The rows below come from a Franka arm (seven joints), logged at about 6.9 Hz.
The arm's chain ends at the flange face. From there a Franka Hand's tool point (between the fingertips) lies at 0.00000 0.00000 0.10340 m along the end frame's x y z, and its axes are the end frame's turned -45 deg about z.
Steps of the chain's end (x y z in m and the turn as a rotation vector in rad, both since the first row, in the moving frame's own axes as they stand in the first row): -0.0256 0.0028 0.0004 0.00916 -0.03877 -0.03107; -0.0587 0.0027 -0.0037 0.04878 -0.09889 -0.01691; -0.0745 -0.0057 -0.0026 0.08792 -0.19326 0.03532; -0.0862 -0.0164 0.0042 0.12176 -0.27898 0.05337; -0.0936 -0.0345 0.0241 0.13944 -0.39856 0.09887; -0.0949 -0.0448 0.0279 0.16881 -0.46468 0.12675; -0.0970 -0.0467 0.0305 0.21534 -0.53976 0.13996
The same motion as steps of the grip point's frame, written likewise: -0.0223 -0.0196 0.0003 0.03389 -0.02094 -0.03107; -0.0472 -0.0503 -0.0043 0.10442 -0.03543 -0.01691; -0.0559 -0.0772 -0.0049 0.19882 -0.07449 0.03532; -0.0599 -0.1017 -0.0006 0.28337 -0.11117 0.05337; -0.0582 -0.1296 0.0150 0.38042 -0.18323 0.09887; -0.0533 -0.1445 0.0155 0.44795 -0.20921 0.12675; -0.0542 -0.1552 0.0136 0.53394 -0.22940 0.13996
